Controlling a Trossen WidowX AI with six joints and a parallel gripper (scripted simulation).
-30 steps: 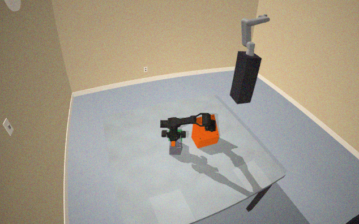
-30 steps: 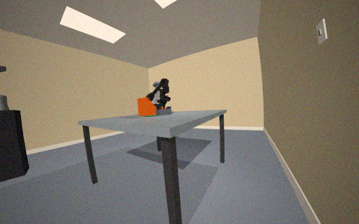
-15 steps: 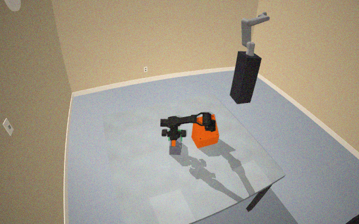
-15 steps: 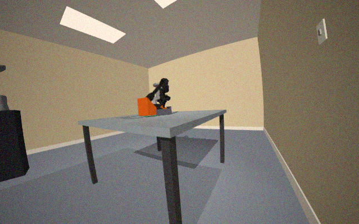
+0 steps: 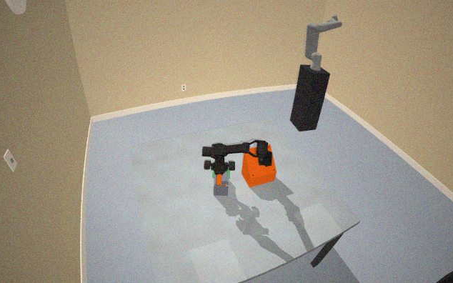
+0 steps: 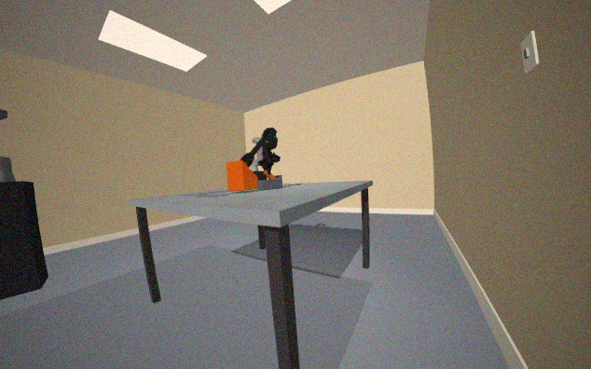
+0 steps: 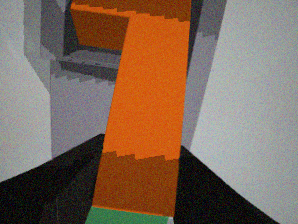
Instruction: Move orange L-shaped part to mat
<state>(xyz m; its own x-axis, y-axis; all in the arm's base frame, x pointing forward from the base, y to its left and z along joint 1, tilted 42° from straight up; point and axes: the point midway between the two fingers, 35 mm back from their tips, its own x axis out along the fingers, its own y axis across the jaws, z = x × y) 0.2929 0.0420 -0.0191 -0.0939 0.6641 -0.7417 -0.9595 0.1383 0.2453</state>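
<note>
Now: the green mat 50 mm behind my gripper tip, 130 mm to the right of it and 110 mm below it. The rest, counted from my gripper tip: orange l-shaped part (10 mm behind, 40 mm to the left, 30 mm below).
</note>
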